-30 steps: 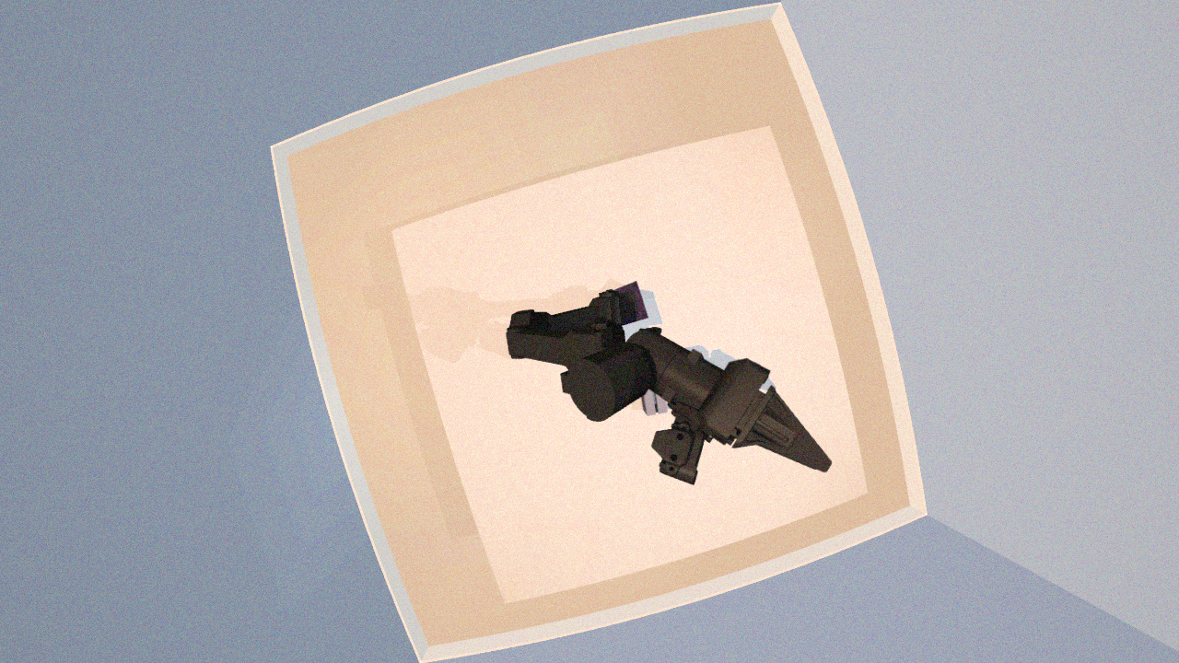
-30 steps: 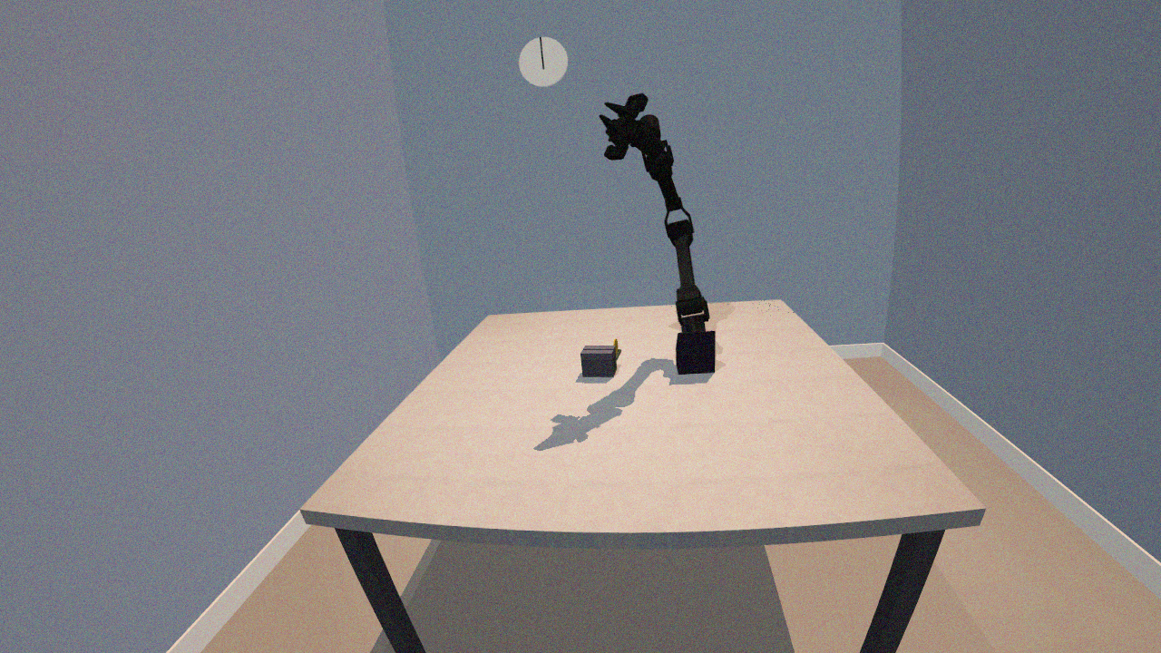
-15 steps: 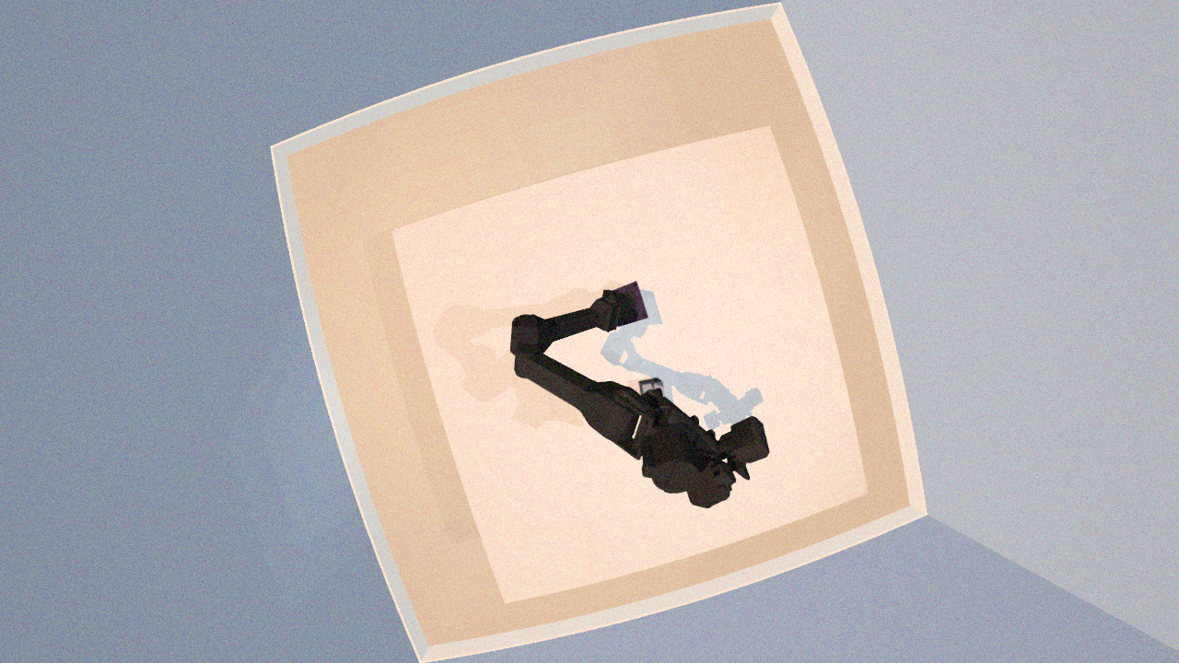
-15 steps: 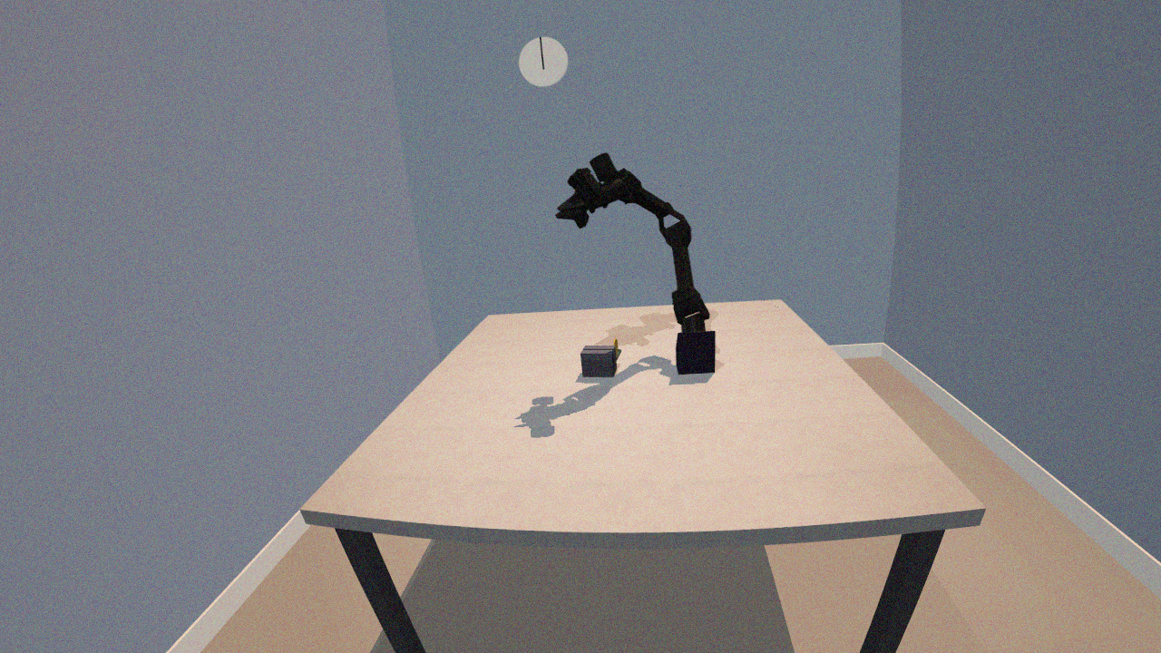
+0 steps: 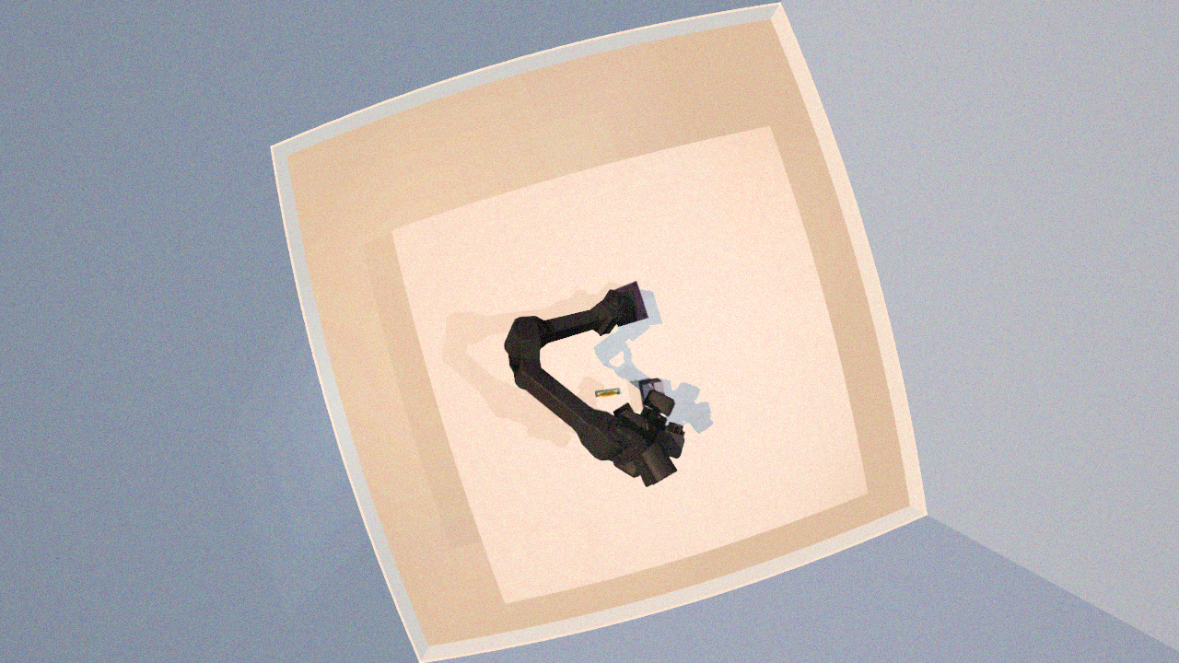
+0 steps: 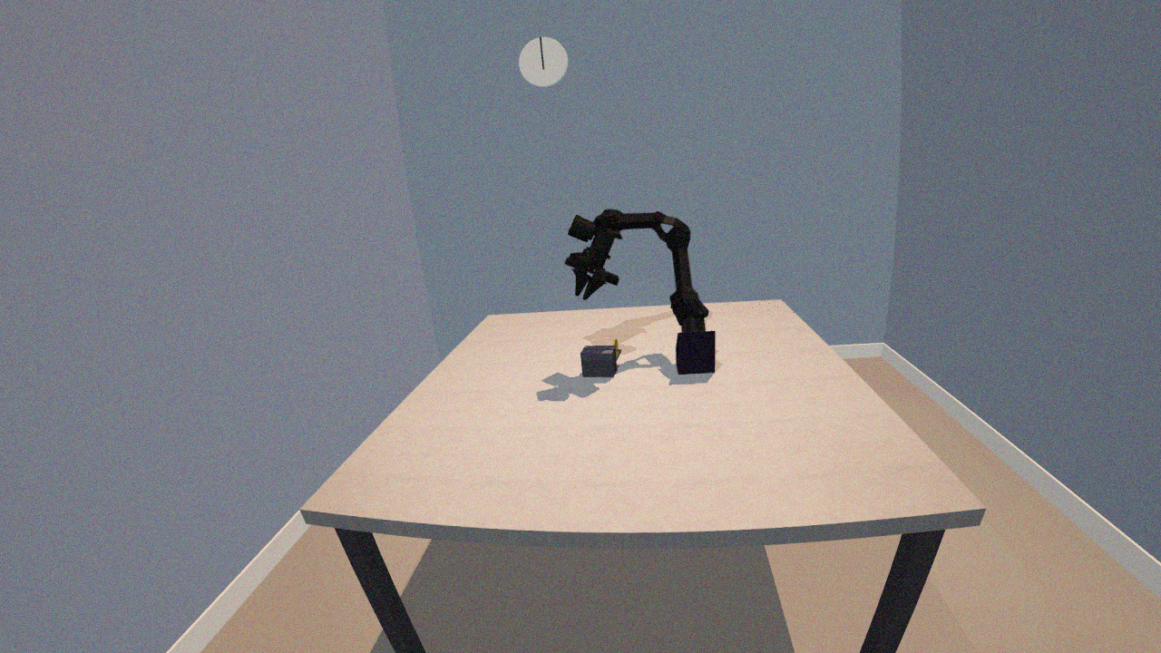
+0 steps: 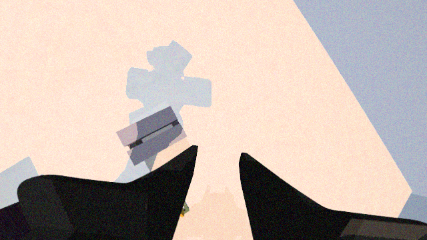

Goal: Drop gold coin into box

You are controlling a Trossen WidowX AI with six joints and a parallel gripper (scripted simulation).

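Now: gripper tip 190 mm above the gold coin, 80 mm to the left of it and 80 mm past it.
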